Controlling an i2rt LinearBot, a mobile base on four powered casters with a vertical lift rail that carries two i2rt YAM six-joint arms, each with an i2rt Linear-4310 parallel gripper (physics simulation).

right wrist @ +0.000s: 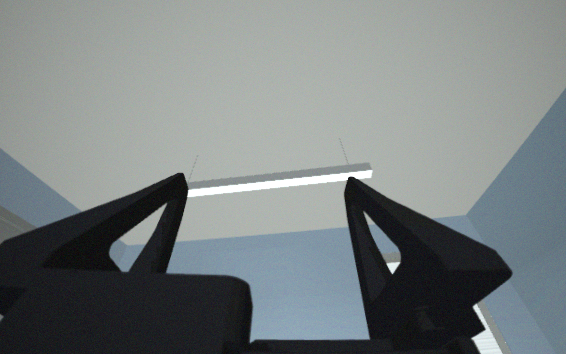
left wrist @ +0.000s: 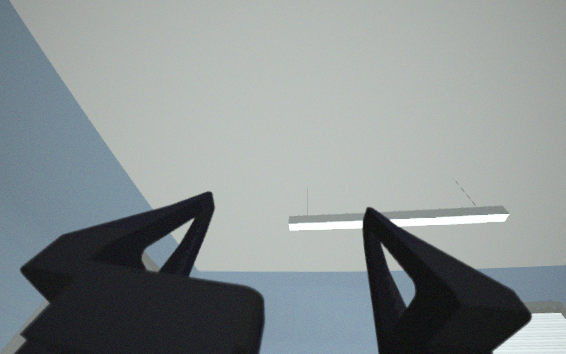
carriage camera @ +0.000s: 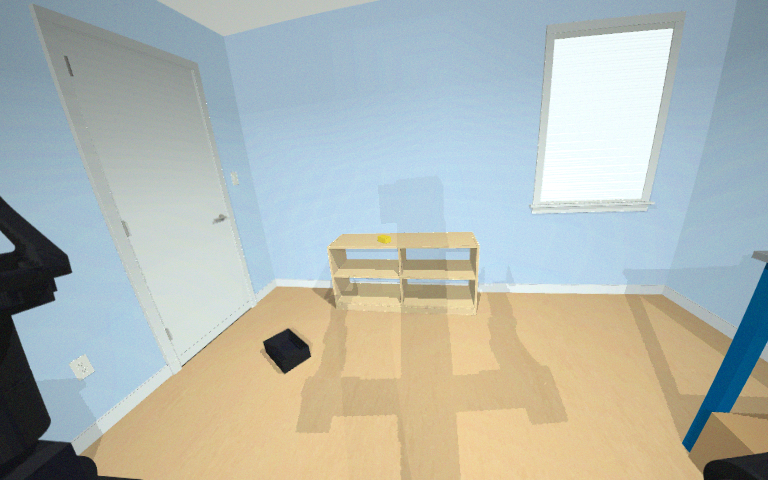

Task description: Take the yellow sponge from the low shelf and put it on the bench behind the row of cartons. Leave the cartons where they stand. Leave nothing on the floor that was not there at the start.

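Places are measured from the left arm's base along level axes (x right, y ahead, z up), in millimetres.
Pixels of known places: left gripper, fingertip midpoint: (left wrist: 286, 207); right gripper, fingertip midpoint: (right wrist: 266, 183).
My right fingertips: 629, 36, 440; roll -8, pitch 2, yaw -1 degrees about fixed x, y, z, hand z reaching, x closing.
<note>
Behind a point stands the place of what it marks, as x, y, z.
The yellow sponge (carriage camera: 384, 238) {221, 1866, -212} lies on the top board of the low wooden shelf (carriage camera: 436, 240) {644, 1849, -253}, left of its middle, against the far wall in the carriage view. My left gripper (left wrist: 286, 207) {7, 33, 437} is open and empty, its fingers pointing up towards the ceiling in the left wrist view. My right gripper (right wrist: 266, 183) {629, 36, 440} is open and empty, also pointing up at the ceiling. Both are far from the sponge. At the right edge of the carriage view part of a table with a blue leg (carriage camera: 730, 362) {1526, 586, -377} shows; I cannot tell if it is the bench. The row of cartons cannot be made out.
A black open box (carriage camera: 287, 350) {-531, 1352, -860} stands on the floor left of and nearer than the shelf. A brown box (carriage camera: 730, 447) {1484, 460, -652} stands on the floor by the blue leg at the lower right. A grey door (carriage camera: 152, 198) {-1223, 1412, 302} is in the left wall. A window (carriage camera: 606, 118) {1934, 1892, 600} is at the back right.
</note>
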